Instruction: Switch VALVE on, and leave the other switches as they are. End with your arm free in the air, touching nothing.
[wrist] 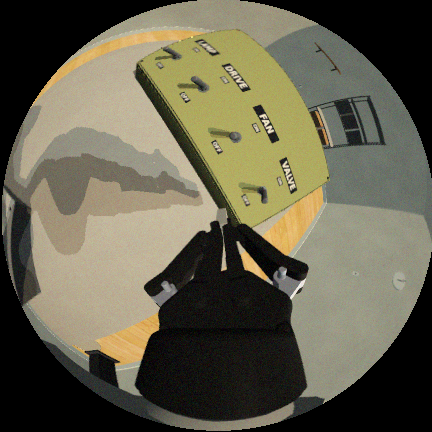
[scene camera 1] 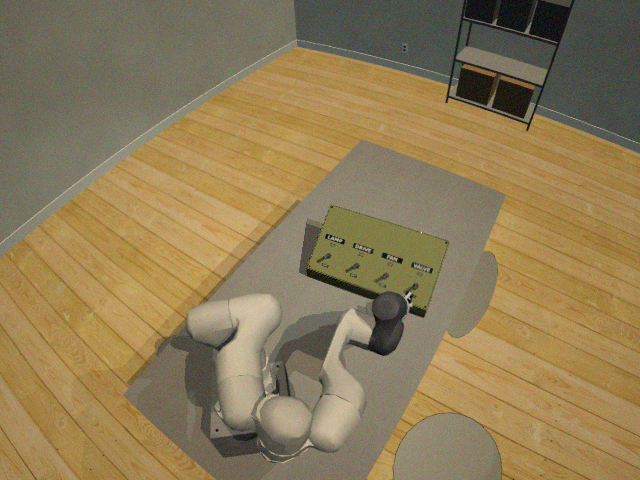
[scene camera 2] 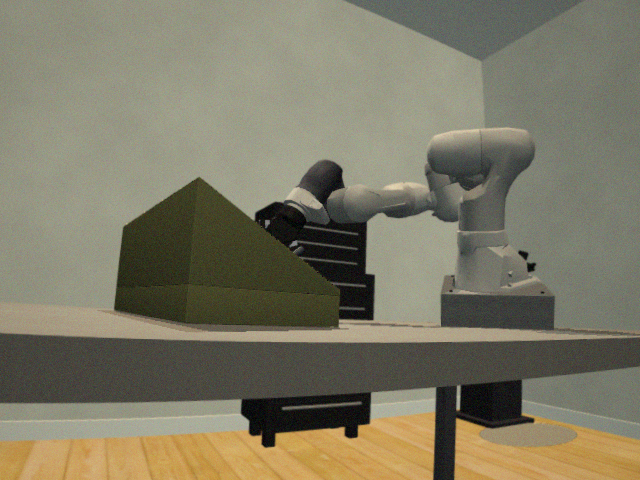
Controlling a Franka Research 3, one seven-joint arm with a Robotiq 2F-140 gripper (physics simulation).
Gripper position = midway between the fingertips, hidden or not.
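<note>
My gripper [wrist: 222, 215], in sight. Olive sloped switch panel [wrist: 279, 149], in sight too.
</note>
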